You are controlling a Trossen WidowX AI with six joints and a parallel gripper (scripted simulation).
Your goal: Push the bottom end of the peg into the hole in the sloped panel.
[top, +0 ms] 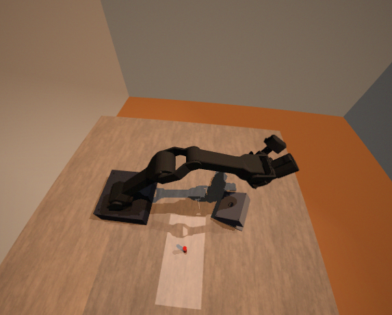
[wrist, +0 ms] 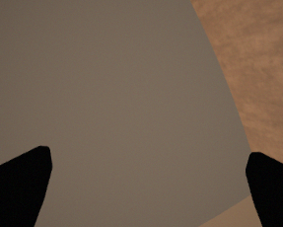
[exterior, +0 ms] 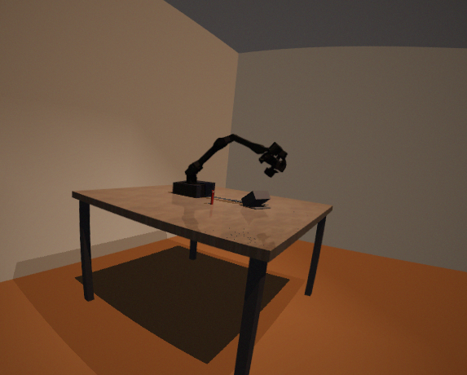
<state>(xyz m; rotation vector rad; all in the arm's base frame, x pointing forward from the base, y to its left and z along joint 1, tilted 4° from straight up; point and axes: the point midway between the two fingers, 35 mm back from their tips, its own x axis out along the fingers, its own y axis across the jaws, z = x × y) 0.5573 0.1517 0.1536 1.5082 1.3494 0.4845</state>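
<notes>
The round peg lies 31 cm behind my gripper tip, 34 cm to the right of it and 19 cm below it. Also, from my gripper tip: grey sloped panel: 9 cm behind, 19 cm to the right, 20 cm below.
</notes>
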